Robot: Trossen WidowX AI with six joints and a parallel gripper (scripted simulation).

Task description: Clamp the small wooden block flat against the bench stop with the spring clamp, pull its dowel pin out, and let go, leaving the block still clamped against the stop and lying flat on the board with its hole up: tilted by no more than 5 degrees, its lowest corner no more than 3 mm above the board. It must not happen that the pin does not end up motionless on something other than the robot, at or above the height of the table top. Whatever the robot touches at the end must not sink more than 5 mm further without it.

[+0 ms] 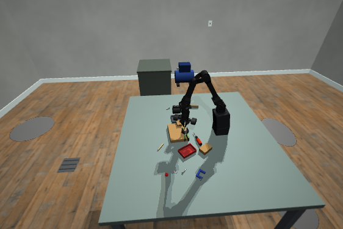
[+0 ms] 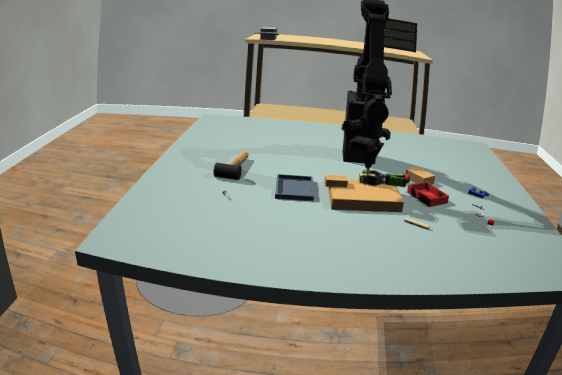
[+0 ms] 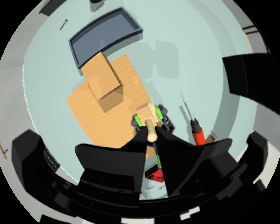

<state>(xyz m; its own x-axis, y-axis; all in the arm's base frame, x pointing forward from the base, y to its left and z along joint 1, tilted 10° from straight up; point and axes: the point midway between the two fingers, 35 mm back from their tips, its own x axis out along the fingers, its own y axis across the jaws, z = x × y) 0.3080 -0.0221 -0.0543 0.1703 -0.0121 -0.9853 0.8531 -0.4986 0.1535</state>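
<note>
The dowel pin lies 40 mm below my hand. Round my hand: red tray 20 mm ahead, 200 mm to the left, 100 mm below; then wooden board 60 mm ahead, 10 mm to the right, 100 mm below; then dark tray 200 mm to the right, 100 mm below.
</note>
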